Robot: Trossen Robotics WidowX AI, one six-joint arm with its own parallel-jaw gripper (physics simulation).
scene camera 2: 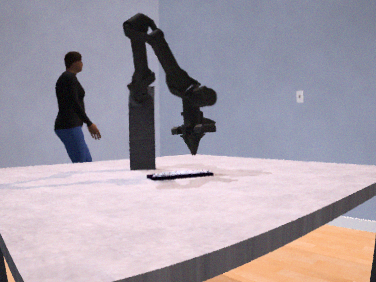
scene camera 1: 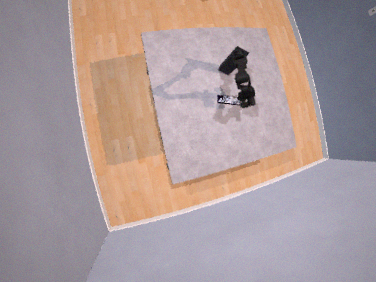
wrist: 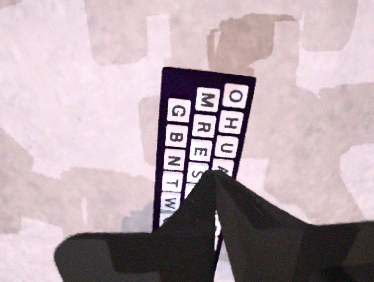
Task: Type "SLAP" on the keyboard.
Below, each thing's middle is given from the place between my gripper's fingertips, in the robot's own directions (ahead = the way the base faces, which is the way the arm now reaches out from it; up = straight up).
Now: the keyboard [wrist: 178, 83] 30 mm behind my hand, 50 mm to the right of it and 60 mm below it.
